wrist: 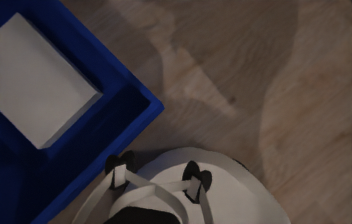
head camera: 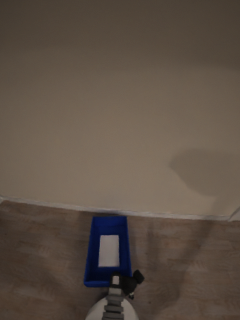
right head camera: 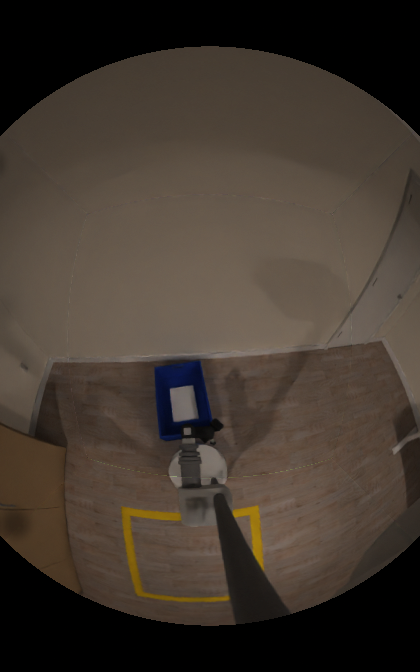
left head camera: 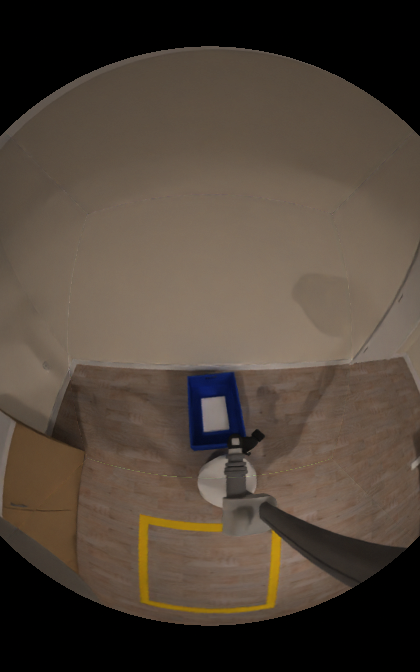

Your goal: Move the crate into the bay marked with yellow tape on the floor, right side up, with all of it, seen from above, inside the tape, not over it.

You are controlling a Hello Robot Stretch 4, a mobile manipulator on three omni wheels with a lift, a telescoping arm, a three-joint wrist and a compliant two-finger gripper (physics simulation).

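Places are measured from the robot's base along level axes (x ahead, y left, z up), in millimetres.
Pixels of known places: gripper, fingertip midpoint: (wrist: 159,168).
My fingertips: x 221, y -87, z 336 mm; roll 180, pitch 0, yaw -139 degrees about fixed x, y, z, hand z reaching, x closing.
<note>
Behind a point stands the place of what it marks.
The blue crate (head camera: 124,252) @(x 568, y -76, z -11 mm) (left head camera: 195,415) (right head camera: 162,405) (wrist: 115,107) @(x 383, y -33, z -10 mm) stands right side up on the floor near the wall, its short end towards me, with a white block (head camera: 108,251) @(x 548, y 96, z 42 mm) (left head camera: 214,414) (right head camera: 184,403) (wrist: 42,80) @(x 545, y 61, z 43 mm) inside. The yellow tape (left head camera: 143,560) (right head camera: 131,552) outlines a bay behind the crate, on my base's side; part is hidden by my arm. My gripper (wrist: 159,168) @(x 221, y -87, z 336 mm) is partly open with nothing between the fingers. It is at the crate's near right corner; in the wrist view the left fingertip overlaps the rim. Whether it touches is unclear.
A wall (head camera: 115,125) @(x 1048, y 87, z 1211 mm) (left head camera: 210,300) (right head camera: 200,290) rises just beyond the crate. A brown cabinet (left head camera: 42,480) (right head camera: 32,470) stands on the left. A grey door (left head camera: 385,325) (right head camera: 380,280) is on the right. My white round base part (left head camera: 212,485) (wrist: 235,192) @(x 70, y -143, z 186 mm) lies between crate and bay.
</note>
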